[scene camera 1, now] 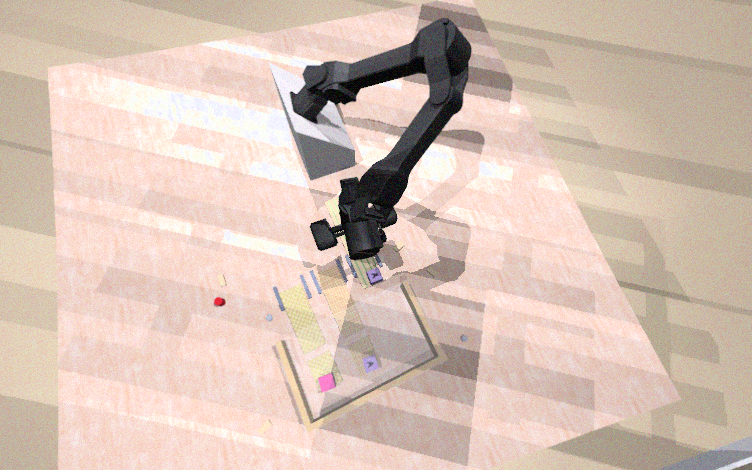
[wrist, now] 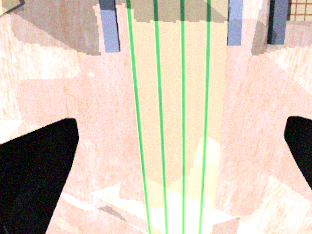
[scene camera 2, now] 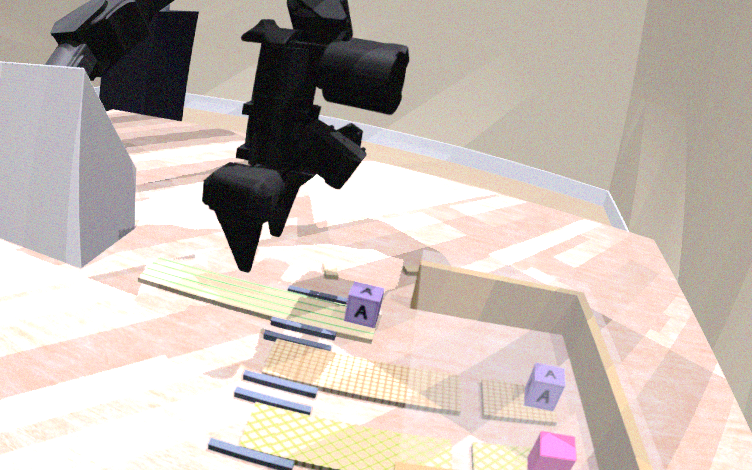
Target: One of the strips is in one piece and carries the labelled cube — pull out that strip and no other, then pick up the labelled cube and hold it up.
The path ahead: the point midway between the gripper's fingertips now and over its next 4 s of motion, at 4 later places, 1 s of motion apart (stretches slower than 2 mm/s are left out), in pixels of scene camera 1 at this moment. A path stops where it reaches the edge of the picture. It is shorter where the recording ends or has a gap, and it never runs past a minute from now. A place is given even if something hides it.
My gripper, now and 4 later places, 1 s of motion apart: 354,235; 373,269; 374,276; 370,268; 358,237
